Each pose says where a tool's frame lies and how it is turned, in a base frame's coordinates. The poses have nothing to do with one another.
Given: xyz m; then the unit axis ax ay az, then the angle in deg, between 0 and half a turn.
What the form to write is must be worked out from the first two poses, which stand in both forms.
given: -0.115 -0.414 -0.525 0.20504 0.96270 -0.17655 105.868
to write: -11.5 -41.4 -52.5 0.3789 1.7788 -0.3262
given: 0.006 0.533 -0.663 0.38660 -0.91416 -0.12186 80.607
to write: 0.6 53.3 -66.3 0.5439 -1.2861 -0.1714
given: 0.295 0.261 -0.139 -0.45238 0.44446 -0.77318 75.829
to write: 29.5 26.1 -13.9 -0.5987 0.5882 -1.0233
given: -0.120 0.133 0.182 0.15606 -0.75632 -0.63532 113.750
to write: -12.0 13.3 18.2 0.3098 -1.5015 -1.2613
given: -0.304 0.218 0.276 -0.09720 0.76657 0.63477 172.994
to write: -30.4 21.8 27.6 -0.2935 2.3145 1.9166
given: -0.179 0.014 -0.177 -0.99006 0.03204 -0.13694 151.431
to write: -17.9 1.4 -17.7 -2.6167 0.0847 -0.3619
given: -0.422 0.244 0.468 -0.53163 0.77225 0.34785 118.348
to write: -42.2 24.4 46.8 -1.0981 1.5951 0.7185
